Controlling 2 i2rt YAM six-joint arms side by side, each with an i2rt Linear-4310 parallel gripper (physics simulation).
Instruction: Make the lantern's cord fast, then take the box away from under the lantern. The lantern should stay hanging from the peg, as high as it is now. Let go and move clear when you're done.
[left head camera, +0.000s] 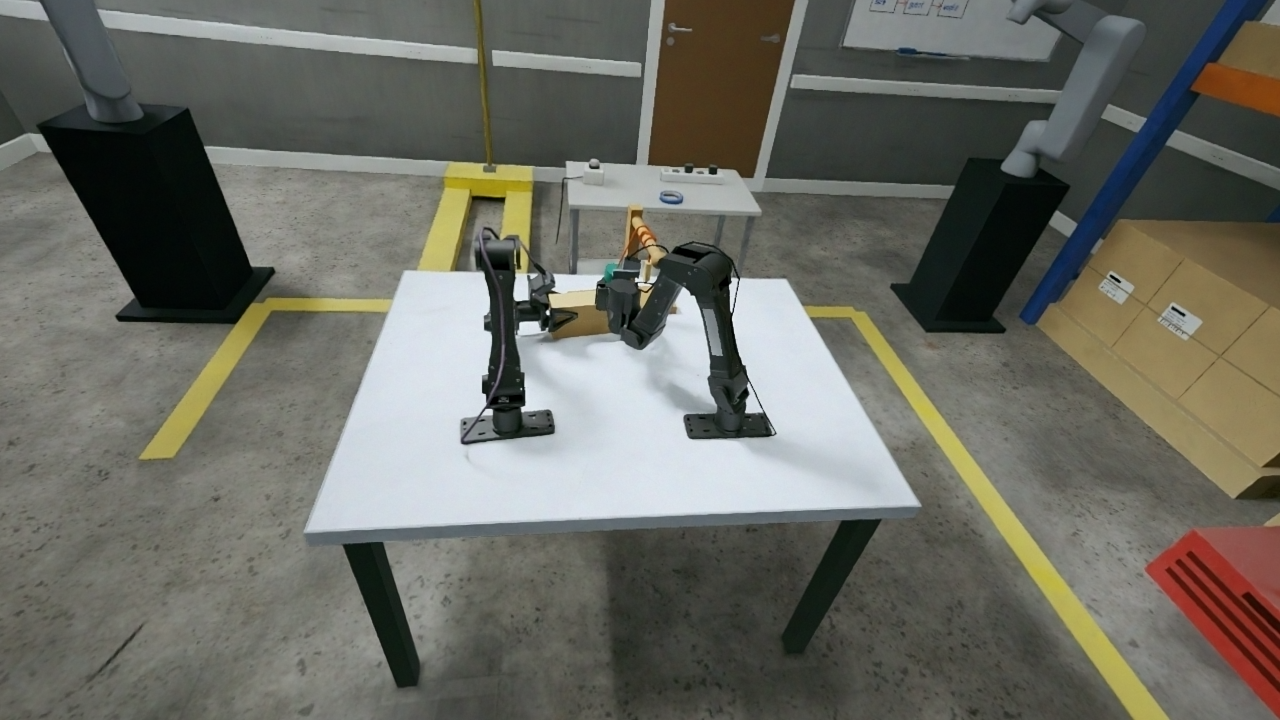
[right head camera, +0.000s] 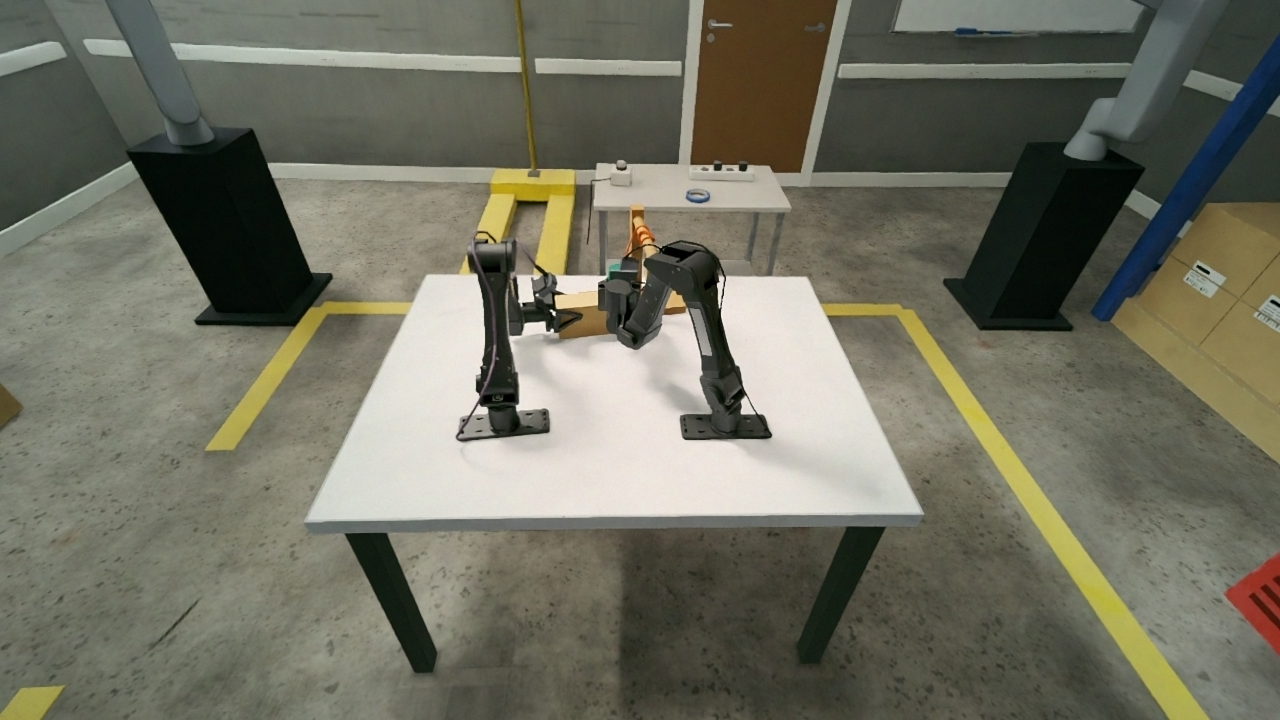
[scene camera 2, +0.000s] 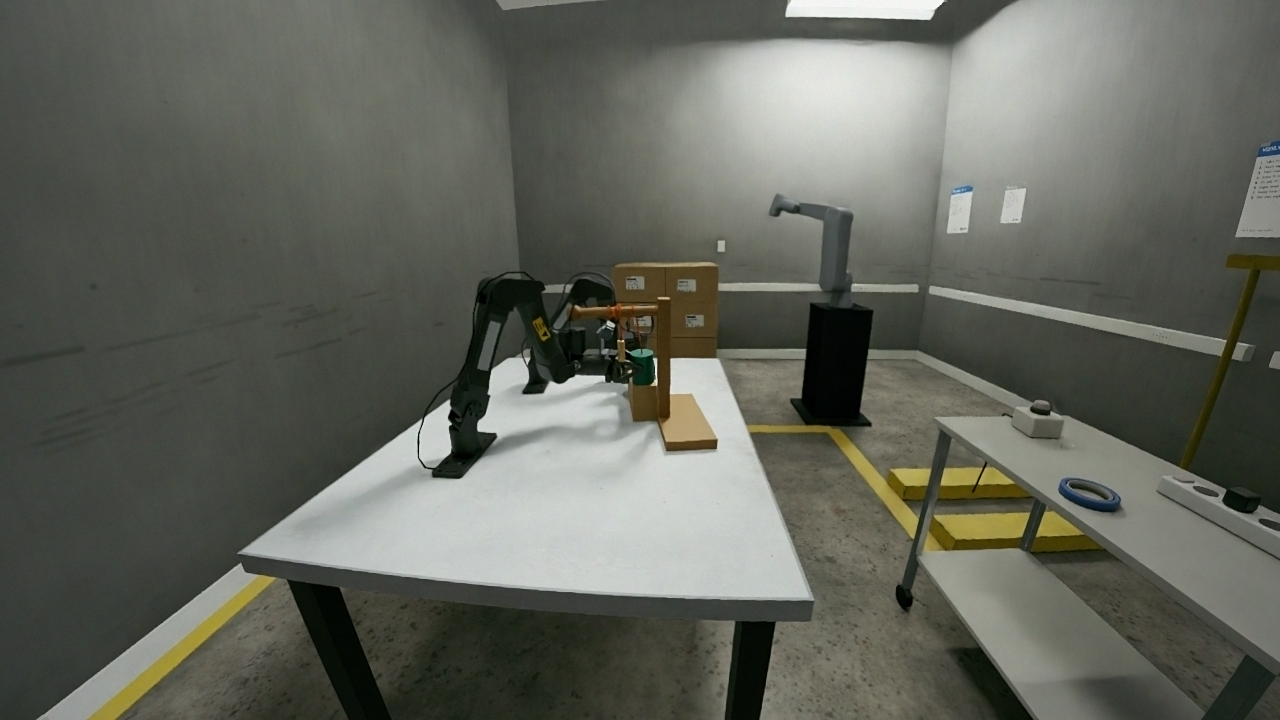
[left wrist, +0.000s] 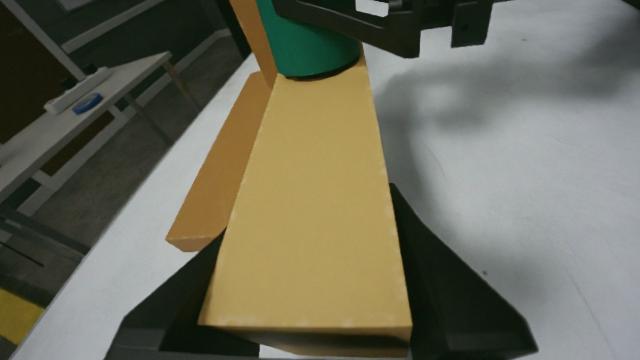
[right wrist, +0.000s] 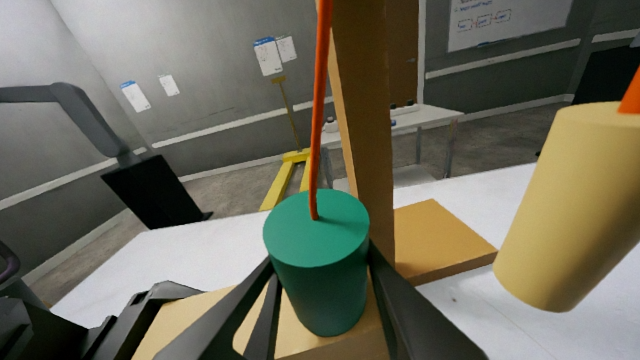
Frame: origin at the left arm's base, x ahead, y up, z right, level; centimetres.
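Where they show: left gripper, fingertip midpoint: (left head camera: 575, 307) (right head camera: 580, 308) (left wrist: 323, 196); right gripper, fingertip midpoint: (scene camera 2: 645, 365) (right wrist: 322, 246); left arm's base, link origin: (left head camera: 507, 427) (right head camera: 505, 425) (scene camera 2: 538, 384); right arm's base, link origin: (left head camera: 726, 426) (right head camera: 723, 428) (scene camera 2: 467, 454).
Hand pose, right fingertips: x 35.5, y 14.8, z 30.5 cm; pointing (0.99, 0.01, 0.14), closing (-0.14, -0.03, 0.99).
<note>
Things, the pixels of their top centre, and the offset from my right fingertips. "pt": a spot on its surface instead. Level surfaces: height alone.
- tan box, top centre: (left wrist: 314, 114) (right wrist: 253, 314) (left head camera: 588, 298) (right head camera: 593, 298) (scene camera 2: 640, 374) dy -4.8, dx -1.0, dz -7.0 cm
- table with the green lantern, top centre: (right wrist: 306, 213) (left head camera: 615, 268) (scene camera 2: 642, 351) (right head camera: 618, 268) dy +3.8, dx -0.8, dz -0.2 cm
- orange cord, surface spot: (right wrist: 320, 115) pt dy +8.9, dx -1.8, dz +1.8 cm
- wooden peg, surface spot: (scene camera 2: 590, 311) pt dy +15.7, dx -13.2, dz +6.8 cm
- pale cylinder, top centre: (right wrist: 634, 112) (scene camera 2: 620, 340) (left head camera: 648, 262) dy +8.4, dx -6.2, dz +6.8 cm
- peg's wooden post, top centre: (scene camera 2: 663, 298) (left head camera: 635, 206) dy +18.2, dx +4.4, dz +5.1 cm
- white table, surface height: dy -14.8 cm
The tan box (left wrist: 320, 200) (right wrist: 190, 315) (scene camera 2: 641, 402) lies on the table with the green lantern (right wrist: 316, 230) (left wrist: 315, 45) (scene camera 2: 642, 367) upright on its far end. The orange cord (right wrist: 320, 115) rises from the lantern's top; several orange turns wrap the wooden peg (scene camera 2: 590, 311). A pale cylinder (right wrist: 575, 210) hangs at the cord's other end. My left gripper (left wrist: 323, 196) is shut on the box's near end, a finger along each side. My right gripper (right wrist: 322, 246) is shut on the lantern, fingers against both its sides. The peg is outside both wrist views.
The peg's wooden post (right wrist: 367, 125) (scene camera 2: 663, 358) stands right behind the lantern, on a flat base (right wrist: 440, 235) (scene camera 2: 689, 425) (left wrist: 220, 175) beside the box. Both arms are close together near the box. A side table (left head camera: 617, 192) stands beyond the white table (left head camera: 626, 483).
</note>
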